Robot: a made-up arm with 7 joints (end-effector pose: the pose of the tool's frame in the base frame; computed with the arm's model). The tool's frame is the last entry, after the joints. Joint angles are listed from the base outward.
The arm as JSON. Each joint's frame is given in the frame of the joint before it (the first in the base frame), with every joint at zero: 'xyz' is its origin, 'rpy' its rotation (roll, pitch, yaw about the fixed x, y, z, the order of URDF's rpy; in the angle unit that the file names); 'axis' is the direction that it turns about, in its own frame. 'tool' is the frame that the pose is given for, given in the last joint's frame.
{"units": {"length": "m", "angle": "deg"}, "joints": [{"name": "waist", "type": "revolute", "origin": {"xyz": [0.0, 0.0, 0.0], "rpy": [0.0, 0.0, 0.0]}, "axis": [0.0, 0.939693, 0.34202]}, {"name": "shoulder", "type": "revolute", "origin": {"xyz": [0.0, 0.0, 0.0], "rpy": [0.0, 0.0, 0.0]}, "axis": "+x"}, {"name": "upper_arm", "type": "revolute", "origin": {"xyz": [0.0, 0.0, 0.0], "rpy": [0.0, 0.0, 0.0]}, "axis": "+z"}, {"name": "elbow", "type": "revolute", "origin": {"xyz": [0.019, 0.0, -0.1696], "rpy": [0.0, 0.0, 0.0]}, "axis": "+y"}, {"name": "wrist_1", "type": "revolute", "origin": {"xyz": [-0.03, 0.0, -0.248], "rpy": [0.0, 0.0, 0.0]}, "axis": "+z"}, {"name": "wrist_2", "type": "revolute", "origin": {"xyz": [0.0, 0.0, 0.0], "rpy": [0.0, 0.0, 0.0]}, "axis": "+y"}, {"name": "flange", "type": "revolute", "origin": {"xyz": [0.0, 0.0, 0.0], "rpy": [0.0, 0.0, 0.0]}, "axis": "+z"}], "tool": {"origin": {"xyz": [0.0, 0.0, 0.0], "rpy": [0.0, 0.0, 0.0]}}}
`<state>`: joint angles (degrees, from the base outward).
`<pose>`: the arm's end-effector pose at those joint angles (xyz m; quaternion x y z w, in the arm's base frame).
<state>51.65 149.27 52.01 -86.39 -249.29 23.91 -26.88</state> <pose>0.3345 0.0130 0.0653 0.1524 -0.4341 -0.4832 0.7448</pose>
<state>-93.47 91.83 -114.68 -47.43 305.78 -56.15 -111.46</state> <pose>0.2727 0.2929 0.0435 -0.0994 -0.2267 0.7376 0.6282</pose>
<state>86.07 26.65 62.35 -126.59 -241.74 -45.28 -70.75</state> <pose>-0.0138 0.2380 -0.0312 0.6851 -0.5422 0.1785 0.4526</pose>
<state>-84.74 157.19 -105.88 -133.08 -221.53 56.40 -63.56</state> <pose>0.1219 0.1850 -0.0091 -0.1515 -0.3026 -0.3090 0.8888</pose>
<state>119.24 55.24 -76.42 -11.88 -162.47 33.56 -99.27</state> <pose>-0.3228 0.1385 0.2311 0.1925 0.7267 0.2696 0.6018</pose>
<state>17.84 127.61 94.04 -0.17 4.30 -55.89 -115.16</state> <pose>0.0364 0.3391 0.2413 -0.9704 -0.2228 0.0804 0.0471</pose>
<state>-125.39 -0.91 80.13 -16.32 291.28 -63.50 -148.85</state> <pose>0.3281 -0.1717 0.1989 -0.9206 0.3673 -0.0477 0.1239</pose>
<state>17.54 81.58 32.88 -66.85 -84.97 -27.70 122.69</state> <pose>0.1800 0.3301 0.0285 0.3248 -0.5197 -0.0934 0.7847</pose>
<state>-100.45 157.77 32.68 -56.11 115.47 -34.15 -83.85</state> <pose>-0.3484 0.0930 0.1551 -0.4558 0.5307 -0.4149 0.5818</pose>
